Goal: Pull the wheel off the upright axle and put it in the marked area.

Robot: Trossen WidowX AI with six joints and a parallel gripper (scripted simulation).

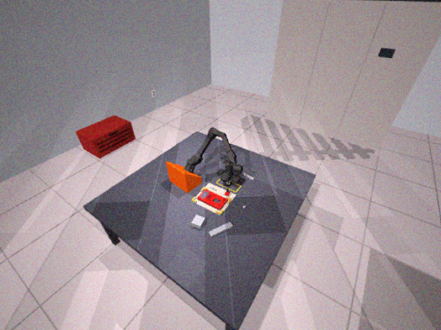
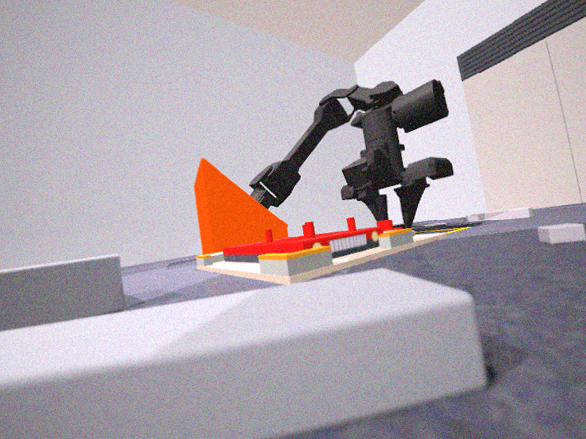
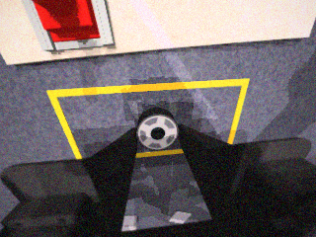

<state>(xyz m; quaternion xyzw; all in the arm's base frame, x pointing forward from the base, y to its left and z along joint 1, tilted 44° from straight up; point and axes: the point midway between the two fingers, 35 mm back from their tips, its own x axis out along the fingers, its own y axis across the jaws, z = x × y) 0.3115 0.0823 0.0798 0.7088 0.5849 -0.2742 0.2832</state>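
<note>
Now: the dark disc right at my gripper tip. The rest, counted from my gripper tip: white cube (21 cm ahead, 15 cm to the right).
</note>
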